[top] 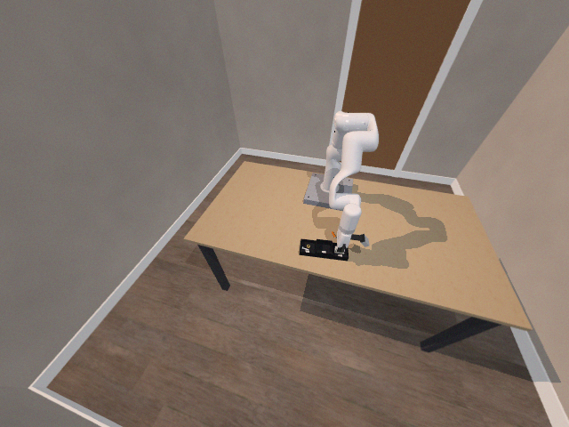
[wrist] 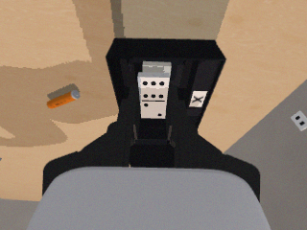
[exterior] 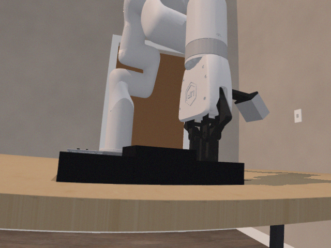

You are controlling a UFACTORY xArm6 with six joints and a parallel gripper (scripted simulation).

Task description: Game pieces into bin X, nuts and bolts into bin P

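Right now my hand is 80 mm to the left of the black bin and 20 mm above it. Also, from my hand: orange battery: 110 mm behind, 40 mm below, 20 mm to the right; then white domino: 20 mm below; then yellow nut: 160 mm to the right, 40 mm below, 10 mm behind.
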